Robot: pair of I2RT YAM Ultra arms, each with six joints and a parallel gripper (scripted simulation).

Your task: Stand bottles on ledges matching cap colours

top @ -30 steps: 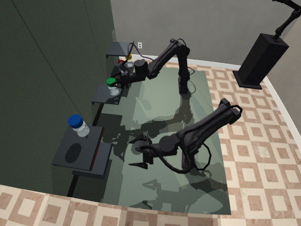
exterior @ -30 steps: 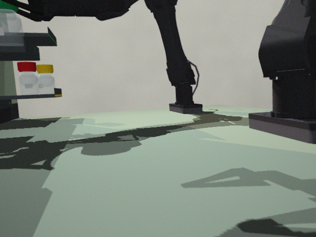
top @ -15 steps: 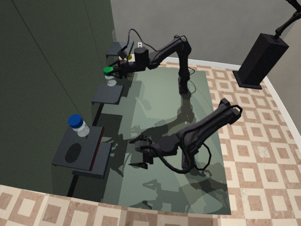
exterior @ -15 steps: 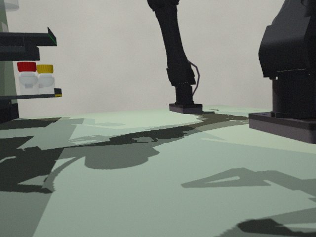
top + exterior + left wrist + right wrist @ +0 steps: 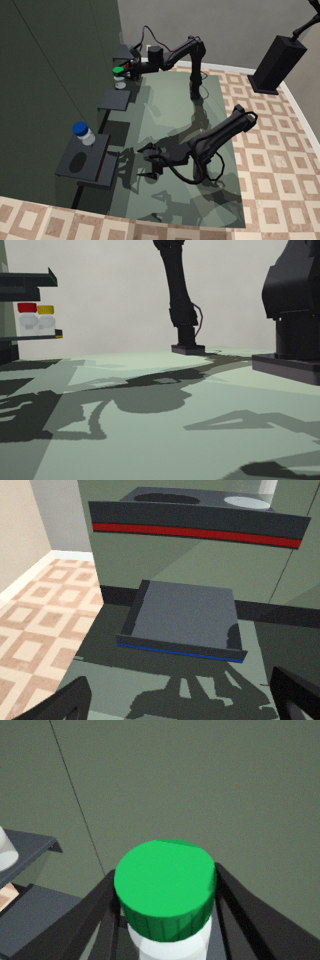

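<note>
The blue-capped bottle lies 23 cm ahead of my left hand, 7 cm to the right of it and 7 cm above it. The rest, counted from my left hand: red-capped bottle (74 cm to the right, 21 cm ahead, 12 cm below); green-capped bottle (39 cm to the right, 16 cm ahead, 10 cm above); yellow-capped bottle (84 cm to the right, 17 cm ahead, 12 cm below).
</note>
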